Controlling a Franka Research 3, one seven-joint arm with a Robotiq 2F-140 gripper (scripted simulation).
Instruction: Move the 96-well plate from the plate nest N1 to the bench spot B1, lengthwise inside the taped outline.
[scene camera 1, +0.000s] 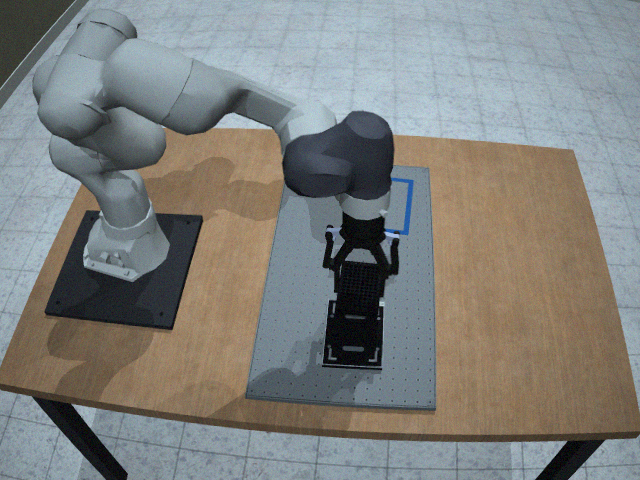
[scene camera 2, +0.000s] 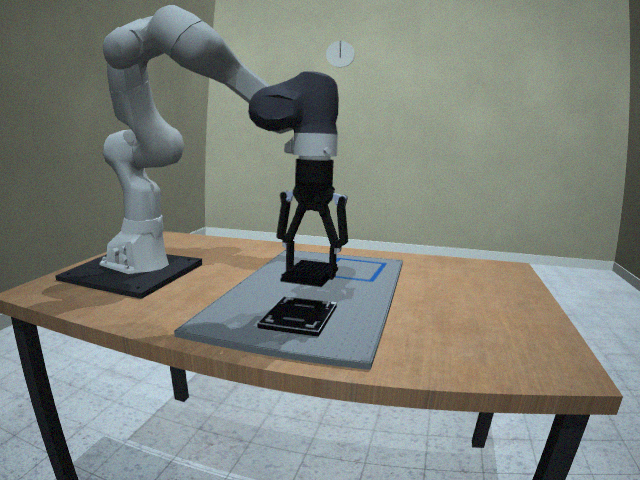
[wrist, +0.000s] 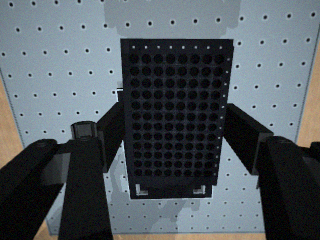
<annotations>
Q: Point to a black 96-well plate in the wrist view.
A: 174, 132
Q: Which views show the black 96-well plate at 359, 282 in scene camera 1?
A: Scene camera 1, scene camera 2 and the wrist view: all of them.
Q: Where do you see the gripper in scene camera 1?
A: At 359, 289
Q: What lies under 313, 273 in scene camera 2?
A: A black 96-well plate.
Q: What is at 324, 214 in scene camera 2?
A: The gripper.
</annotations>
